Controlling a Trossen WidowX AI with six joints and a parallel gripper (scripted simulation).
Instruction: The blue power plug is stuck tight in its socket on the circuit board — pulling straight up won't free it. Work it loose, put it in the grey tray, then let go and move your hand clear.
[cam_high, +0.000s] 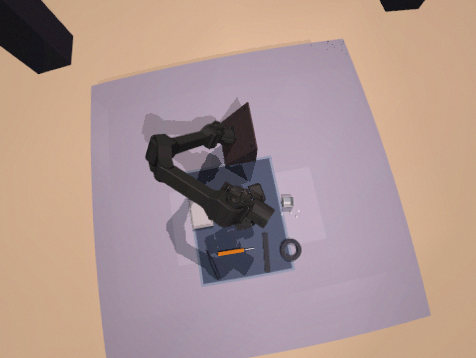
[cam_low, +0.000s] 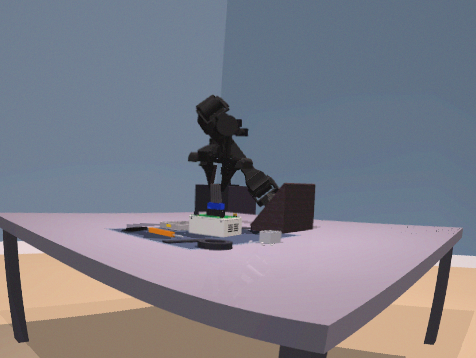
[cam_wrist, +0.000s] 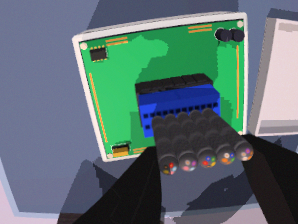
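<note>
Right now my gripper tip is 4 cm above the blue power plug. The rest, counted from my gripper tip: black bar: 20 cm ahead, 12 cm below, 9 cm to the left; then grey tray: 14 cm to the right, 12 cm below; then dark blue mat: 13 cm below, 5 cm ahead.
</note>
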